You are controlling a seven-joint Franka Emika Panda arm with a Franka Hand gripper.
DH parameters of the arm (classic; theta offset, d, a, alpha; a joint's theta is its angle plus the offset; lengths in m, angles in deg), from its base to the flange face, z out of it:
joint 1: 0 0.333 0 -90
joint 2: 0 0 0 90
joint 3: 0 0.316 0.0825 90
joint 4: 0 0 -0.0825 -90
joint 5: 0 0.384 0 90
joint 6: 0 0 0.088 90
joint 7: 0 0.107 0 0
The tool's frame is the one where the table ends.
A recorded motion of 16 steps. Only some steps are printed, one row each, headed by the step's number.
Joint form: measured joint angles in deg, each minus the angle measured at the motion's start. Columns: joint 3, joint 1, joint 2, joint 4, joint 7, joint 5, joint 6.
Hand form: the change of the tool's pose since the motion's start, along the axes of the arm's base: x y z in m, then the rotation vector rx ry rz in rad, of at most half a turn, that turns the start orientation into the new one. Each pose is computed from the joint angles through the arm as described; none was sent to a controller.
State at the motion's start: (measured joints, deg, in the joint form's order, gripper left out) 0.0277 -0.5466 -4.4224 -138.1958 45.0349 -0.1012 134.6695
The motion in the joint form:
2: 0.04 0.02 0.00 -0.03 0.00 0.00 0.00
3: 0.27 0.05 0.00 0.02 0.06 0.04 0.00
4: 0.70 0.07 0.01 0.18 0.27 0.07 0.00
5: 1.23 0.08 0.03 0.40 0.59 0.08 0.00
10: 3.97 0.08 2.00 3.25 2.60 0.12 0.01
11: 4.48 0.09 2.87 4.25 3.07 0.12 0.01
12: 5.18 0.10 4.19 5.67 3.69 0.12 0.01
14: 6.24 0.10 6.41 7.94 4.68 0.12 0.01
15: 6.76 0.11 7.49 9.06 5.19 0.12 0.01
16: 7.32 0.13 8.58 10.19 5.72 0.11 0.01
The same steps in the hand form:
2: -0.0002 0.0005 -0.0002 0.0000 0.0005 0.0010
3: 0.0001 0.0027 0.0001 0.0002 -0.0004 0.0040
4: 0.0010 0.0065 0.0012 0.0000 -0.0030 0.0078
5: 0.0021 0.0111 0.0027 -0.0004 -0.0065 0.0115
10: 0.0170 0.0352 0.0071 0.0004 -0.0220 0.0239
11: 0.0222 0.0401 0.0070 0.0017 -0.0242 0.0248
12: 0.0295 0.0470 0.0060 0.0040 -0.0259 0.0263
14: 0.0410 0.0576 0.0031 0.0090 -0.0266 0.0275
15: 0.0466 0.0631 0.0017 0.0120 -0.0271 0.0277
16: 0.0520 0.0690 0.0001 0.0153 -0.0276 0.0285

